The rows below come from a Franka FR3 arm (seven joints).
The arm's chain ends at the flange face. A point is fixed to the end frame.
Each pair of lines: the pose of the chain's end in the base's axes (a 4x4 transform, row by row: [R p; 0 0 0 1], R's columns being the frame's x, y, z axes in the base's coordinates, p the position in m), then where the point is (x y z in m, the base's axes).
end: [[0.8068 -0.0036 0.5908 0.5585], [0.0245 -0.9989 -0.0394 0.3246], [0.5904 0.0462 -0.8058 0.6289], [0 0 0 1]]
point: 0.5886 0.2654 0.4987
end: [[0.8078 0.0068 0.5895 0.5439], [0.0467 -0.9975 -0.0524 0.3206], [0.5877 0.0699 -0.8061 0.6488], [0 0 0 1]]
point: 0.5743 0.2587 0.5200
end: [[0.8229 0.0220 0.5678 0.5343], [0.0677 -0.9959 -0.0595 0.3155], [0.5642 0.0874 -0.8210 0.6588], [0 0 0 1]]
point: 0.5620 0.2516 0.5303
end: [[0.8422 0.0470 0.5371 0.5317], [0.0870 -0.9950 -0.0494 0.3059], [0.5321 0.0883 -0.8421 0.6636], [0 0 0 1]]
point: 0.5558 0.2423 0.5343
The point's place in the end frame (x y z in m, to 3 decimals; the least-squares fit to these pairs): -0.054 0.053 0.125
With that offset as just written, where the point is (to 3 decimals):
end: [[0.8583 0.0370 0.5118 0.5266], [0.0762 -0.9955 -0.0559 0.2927], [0.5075 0.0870 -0.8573 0.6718], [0 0 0 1]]
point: 0.546 0.229 0.542
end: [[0.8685 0.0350 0.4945 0.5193], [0.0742 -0.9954 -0.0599 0.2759], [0.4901 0.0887 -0.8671 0.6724], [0 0 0 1]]
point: 0.536 0.212 0.542
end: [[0.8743 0.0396 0.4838 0.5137], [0.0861 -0.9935 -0.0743 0.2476], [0.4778 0.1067 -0.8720 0.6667], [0 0 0 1]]
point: 0.529 0.181 0.538
